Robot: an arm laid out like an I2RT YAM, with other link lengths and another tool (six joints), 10 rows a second.
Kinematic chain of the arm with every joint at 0, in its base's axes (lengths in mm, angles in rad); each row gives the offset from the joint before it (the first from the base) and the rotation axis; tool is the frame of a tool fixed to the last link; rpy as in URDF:
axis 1: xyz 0 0 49.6 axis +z
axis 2: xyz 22 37.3 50 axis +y
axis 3: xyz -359 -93.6 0 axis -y
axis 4: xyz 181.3 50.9 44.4 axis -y
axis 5: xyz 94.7 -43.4 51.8 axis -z
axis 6: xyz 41.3 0 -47 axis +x
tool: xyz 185 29 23 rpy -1.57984 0.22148 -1.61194
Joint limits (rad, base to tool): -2.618..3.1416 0..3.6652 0..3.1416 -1.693..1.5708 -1.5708..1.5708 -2.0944..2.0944
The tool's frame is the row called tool.
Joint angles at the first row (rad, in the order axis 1, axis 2, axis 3, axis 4, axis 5, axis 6):
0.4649 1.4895 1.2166 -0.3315 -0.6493 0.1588
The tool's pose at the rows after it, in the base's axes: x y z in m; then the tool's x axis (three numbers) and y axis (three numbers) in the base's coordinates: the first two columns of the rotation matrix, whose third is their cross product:
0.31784, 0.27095, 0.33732, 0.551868, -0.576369, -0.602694, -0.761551, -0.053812, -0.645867
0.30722, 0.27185, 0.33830, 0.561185, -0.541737, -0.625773, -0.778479, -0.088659, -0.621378
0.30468, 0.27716, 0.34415, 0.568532, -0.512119, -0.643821, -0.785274, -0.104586, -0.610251
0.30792, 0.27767, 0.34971, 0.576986, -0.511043, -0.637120, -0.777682, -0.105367, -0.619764
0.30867, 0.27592, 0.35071, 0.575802, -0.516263, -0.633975, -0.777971, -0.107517, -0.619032
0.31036, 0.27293, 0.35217, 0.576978, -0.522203, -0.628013, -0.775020, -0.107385, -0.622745
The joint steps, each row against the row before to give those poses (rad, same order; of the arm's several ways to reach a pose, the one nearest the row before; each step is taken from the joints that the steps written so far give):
-0.0342 -0.0123 0.0196 -0.0354 -0.0308 -0.0271
-0.0142 0.0123 0.0350 -0.0679 -0.0665 -0.0291
0.0000 0.0195 0.0378 -0.0294 -0.0399 -0.0044
-0.0027 0.0077 0.0311 -0.0182 -0.0005 -0.0085
-0.0046 0.0019 0.0178 -0.0245 0.0015 -0.0085
-0.0089 0.0009 0.0158 -0.0202 0.0010 -0.0118

